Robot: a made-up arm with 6 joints.
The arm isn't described. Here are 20 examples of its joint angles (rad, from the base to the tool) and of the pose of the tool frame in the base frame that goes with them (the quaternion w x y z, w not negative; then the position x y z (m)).
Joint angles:
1: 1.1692 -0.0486 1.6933 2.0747 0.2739 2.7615
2: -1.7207 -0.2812 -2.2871 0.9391 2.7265 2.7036
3: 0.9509 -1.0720 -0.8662 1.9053 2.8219 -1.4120
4: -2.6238 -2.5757 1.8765 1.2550 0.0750 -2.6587
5: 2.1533 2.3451 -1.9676 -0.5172 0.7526 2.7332
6: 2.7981 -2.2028 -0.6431 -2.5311 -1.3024 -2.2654
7: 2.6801 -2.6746 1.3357 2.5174 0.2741 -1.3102
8: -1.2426 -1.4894 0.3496 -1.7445 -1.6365 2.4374
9: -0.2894 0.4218 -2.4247 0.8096 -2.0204 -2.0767
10: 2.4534 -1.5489 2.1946 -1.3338 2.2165 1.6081
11: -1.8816 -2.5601 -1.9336 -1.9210 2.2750 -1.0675
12: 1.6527 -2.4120 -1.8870 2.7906 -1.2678 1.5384
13: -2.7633 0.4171 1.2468 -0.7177 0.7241 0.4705
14: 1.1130 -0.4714 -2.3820 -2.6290 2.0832 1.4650
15: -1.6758 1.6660 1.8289 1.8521 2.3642 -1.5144
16: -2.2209 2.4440 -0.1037 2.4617 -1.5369 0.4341
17: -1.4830 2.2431 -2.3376 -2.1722 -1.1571 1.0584
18: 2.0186 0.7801 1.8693 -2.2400 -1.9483 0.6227
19: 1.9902 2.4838 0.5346 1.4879 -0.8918 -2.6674
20: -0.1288 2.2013 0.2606 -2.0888 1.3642 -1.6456
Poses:
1: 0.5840 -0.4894 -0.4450 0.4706 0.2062 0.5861 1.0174
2: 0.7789 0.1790 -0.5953 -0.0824 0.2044 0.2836 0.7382
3: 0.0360 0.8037 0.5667 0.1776 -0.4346 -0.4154 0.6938
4: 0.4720 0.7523 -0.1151 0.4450 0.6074 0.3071 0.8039
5: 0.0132 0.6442 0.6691 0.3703 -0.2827 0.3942 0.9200
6: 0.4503 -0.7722 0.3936 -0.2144 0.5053 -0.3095 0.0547
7: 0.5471 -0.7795 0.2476 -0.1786 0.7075 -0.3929 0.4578
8: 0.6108 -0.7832 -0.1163 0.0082 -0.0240 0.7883 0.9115
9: 0.2135 -0.8217 0.5193 0.0976 -0.1117 0.0365 0.7297
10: 0.8714 0.2630 0.3858 0.1502 0.1461 -0.0190 0.9931
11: 0.2991 -0.3971 -0.8553 0.1460 -0.0705 -0.1115 0.3412
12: 0.1185 0.8081 0.0474 -0.5750 0.0222 0.1288 0.1132
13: 0.0175 -0.3070 -0.1854 0.9333 -0.6409 -0.2793 0.8871
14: 0.6084 -0.7164 -0.3265 0.0999 -0.0306 -0.1346 0.5671
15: 0.5519 0.7127 -0.4224 0.0947 0.1627 -0.2673 0.2302
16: 0.6323 0.0800 0.5308 0.5587 -0.2901 -0.3201 -0.0005
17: 0.3932 -0.8616 0.0984 -0.3055 0.2195 -0.2523 0.9162
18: 0.5630 0.0468 -0.1144 -0.8172 -0.2788 0.2851 0.5281
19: 0.1886 -0.8887 -0.1691 0.3821 -0.0290 0.3152 -0.1519
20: 0.4561 0.6987 -0.5033 -0.2247 0.6575 -0.1155 0.0762
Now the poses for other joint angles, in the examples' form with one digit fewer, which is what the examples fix.
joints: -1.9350 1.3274 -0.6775 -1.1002 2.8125 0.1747
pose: 0.186 -0.642 -0.205 0.715 -0.159 -0.511 0.978
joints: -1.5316 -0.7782 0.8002 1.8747 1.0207 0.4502
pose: 0.911 0.267 -0.226 0.217 0.167 0.334 1.491
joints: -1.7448 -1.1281 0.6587 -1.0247 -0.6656 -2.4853
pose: 0.885 0.178 -0.243 0.354 0.305 0.628 1.296
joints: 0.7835 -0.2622 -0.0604 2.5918 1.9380 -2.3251
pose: 0.316 0.033 0.911 -0.265 -0.325 -0.148 1.391
